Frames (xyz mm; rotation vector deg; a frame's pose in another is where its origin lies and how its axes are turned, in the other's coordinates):
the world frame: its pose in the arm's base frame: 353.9 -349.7 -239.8 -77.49 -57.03 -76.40
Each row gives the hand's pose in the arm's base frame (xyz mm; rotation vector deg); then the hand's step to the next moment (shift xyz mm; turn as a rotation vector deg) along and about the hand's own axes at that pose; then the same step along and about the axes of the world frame.
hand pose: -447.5 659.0 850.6 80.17 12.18 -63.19
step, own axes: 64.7 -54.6 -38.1 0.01 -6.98 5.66
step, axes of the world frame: -90.7 17.6 9.6 -3.62 -6.43 -5.12
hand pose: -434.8 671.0 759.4 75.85 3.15 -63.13
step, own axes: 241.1 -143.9 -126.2 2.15 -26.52 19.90
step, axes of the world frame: -279.8 126.9 -18.7 -15.39 -22.37 -19.15
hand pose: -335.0 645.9 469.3 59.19 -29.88 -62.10
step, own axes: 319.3 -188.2 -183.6 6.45 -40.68 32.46
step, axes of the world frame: -258.2 255.9 -197.2 -22.86 -33.79 -32.96
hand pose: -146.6 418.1 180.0 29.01 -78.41 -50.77
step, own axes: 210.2 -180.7 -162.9 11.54 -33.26 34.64
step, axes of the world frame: -7.0 169.8 -272.9 -13.78 -35.20 -31.78
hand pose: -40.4 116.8 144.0 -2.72 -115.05 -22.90
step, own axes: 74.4 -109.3 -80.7 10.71 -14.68 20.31
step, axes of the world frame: 79.9 35.8 -127.8 -3.74 -22.67 -14.66
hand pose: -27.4 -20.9 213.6 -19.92 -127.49 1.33
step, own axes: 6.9 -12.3 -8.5 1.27 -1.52 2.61
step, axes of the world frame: 13.0 0.8 -10.1 -0.62 -2.82 -1.54
